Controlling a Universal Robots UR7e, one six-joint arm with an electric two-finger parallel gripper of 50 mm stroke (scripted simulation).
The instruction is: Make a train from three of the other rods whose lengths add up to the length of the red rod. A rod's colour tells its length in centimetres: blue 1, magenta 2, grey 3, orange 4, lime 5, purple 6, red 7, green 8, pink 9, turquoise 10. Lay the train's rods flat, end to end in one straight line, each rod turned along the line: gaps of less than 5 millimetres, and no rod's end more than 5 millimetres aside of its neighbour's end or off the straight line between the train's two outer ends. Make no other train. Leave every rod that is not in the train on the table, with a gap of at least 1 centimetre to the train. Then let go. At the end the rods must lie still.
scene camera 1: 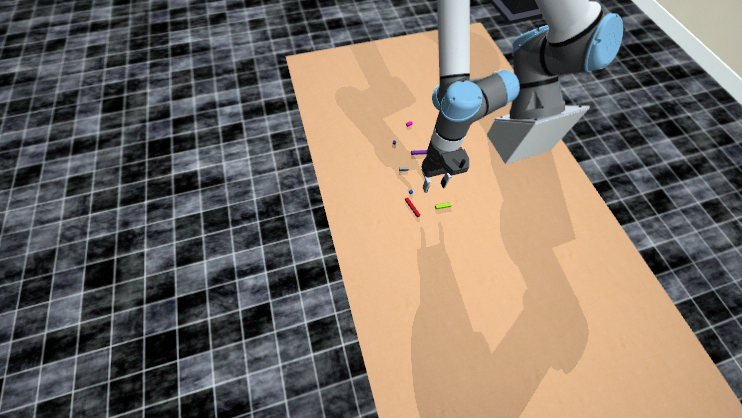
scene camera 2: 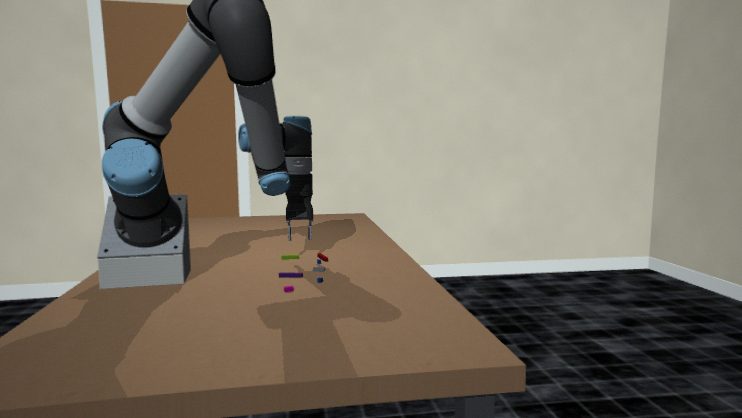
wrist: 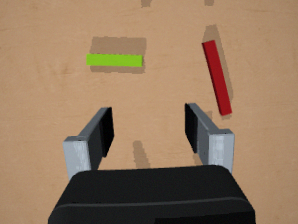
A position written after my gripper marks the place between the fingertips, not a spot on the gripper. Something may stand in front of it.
Note:
I see my gripper [scene camera 2: 299, 239] and a red rod [wrist: 210, 50].
My gripper shows as well in the wrist view [wrist: 148, 120].

